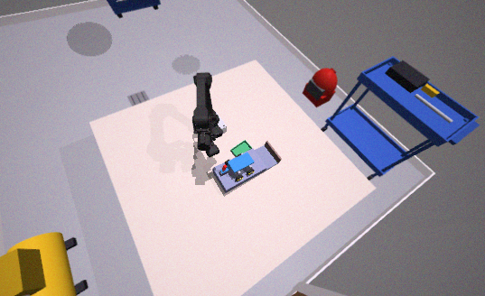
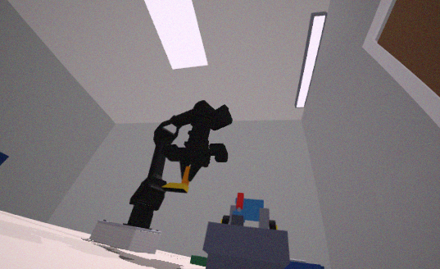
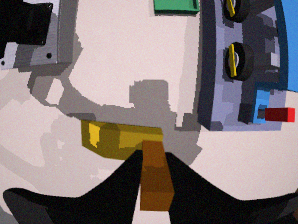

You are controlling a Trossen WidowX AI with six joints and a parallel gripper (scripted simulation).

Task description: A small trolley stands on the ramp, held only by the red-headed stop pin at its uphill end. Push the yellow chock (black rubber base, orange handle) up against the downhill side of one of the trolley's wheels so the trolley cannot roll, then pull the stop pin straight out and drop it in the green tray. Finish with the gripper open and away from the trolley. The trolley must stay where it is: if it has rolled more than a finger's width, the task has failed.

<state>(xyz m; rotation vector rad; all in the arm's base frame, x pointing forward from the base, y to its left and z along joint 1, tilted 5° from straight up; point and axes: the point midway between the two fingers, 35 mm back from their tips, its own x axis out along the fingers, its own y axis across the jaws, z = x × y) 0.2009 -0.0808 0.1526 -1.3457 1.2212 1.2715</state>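
My gripper tip is 130 mm short of the red-headed stop pin, 50 mm above it and 40 mm to the right of it. Round my gripper tip: blue trolley: 140 mm to the left, 140 mm ahead, 70 mm below; ramp: 140 mm to the left, 130 mm below, 130 mm ahead; yellow chock: 20 mm behind, 10 mm below.
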